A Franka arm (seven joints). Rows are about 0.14 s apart.
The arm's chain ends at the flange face. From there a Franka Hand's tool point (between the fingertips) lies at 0.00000 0.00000 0.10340 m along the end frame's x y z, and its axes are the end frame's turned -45 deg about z.
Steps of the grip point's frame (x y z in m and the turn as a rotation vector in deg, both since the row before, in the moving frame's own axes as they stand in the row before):
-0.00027, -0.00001, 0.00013, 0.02, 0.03, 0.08
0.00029, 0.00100, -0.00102, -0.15, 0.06, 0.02
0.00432, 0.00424, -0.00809, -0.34, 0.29, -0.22
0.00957, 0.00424, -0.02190, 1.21, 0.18, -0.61
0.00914, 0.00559, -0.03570, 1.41, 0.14, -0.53
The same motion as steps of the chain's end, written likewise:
-0.00021, 0.00025, 0.00013, 0.04, 0.01, 0.08
0.00064, 0.00039, -0.00102, -0.06, 0.15, 0.02
0.00525, -0.00012, -0.00809, -0.04, 0.45, -0.22
0.01109, -0.00200, -0.02188, 0.98, -0.73, -0.61
0.01205, -0.00054, -0.03567, 1.10, -0.90, -0.53

